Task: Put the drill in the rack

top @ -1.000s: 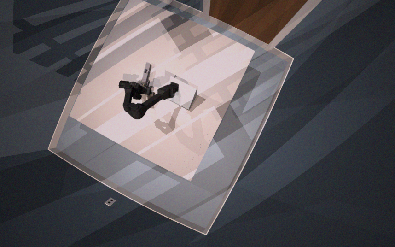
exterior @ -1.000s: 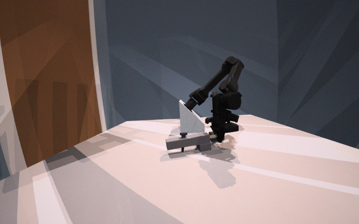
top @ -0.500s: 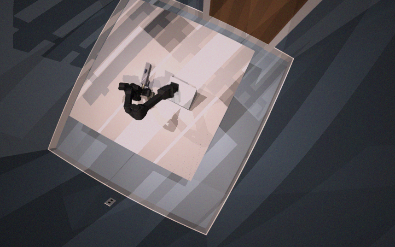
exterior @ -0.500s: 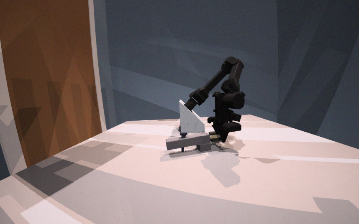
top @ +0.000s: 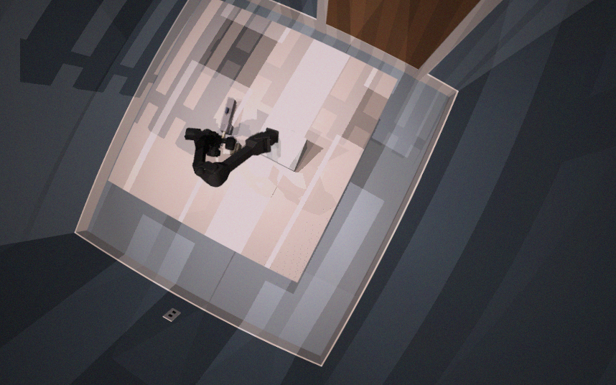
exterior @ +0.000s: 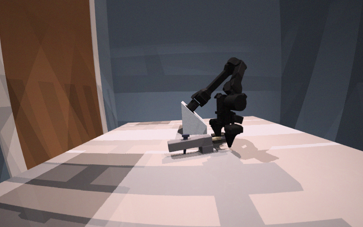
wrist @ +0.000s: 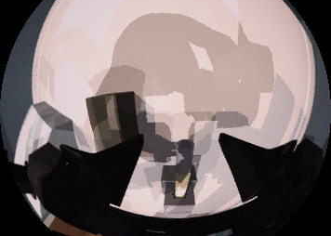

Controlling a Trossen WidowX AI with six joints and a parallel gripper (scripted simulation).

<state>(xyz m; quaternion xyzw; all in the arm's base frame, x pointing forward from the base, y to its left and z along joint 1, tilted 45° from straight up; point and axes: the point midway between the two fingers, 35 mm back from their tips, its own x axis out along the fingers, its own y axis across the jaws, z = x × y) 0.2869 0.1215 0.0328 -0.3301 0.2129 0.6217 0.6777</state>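
The brass-coloured drill is 10 mm ahead of my gripper tip, 50 mm to the right of it and 30 mm above it. From my gripper tip the other things lie so: dark blue t-shaped key: 20 mm ahead, 170 mm to the right, 30 mm above; dark block: 80 mm behind, 10 mm to the left.
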